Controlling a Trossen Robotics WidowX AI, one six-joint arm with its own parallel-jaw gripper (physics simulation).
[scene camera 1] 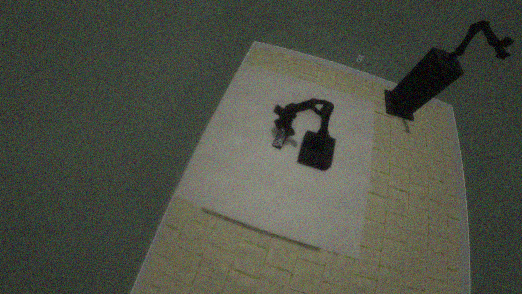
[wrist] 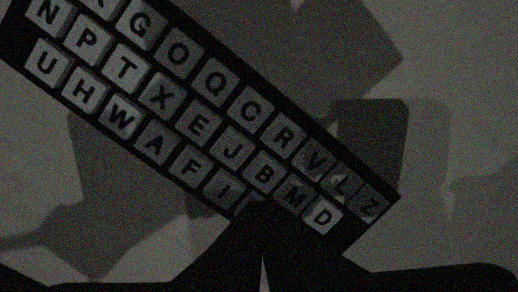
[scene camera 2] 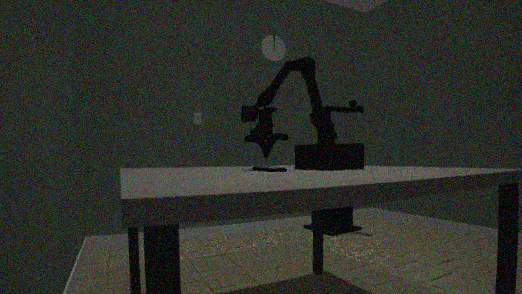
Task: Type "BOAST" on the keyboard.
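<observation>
The black keyboard with grey letter keys lies flat on the table, slanting across the wrist view. The B key, O key, A key and T key show there. The S key does not show in the wrist view. My gripper is shut and empty, pointing down a little above the keyboard. In the wrist view its tips cover the area just below the B key and hide most of the key right of I. The tips are unclear in scene camera 1.
The arm's dark base box stands on the white table beside the keyboard. A dark pedestal with another arm stands beyond the table in scene camera 1. Arm shadows fall around the keyboard in the wrist view.
</observation>
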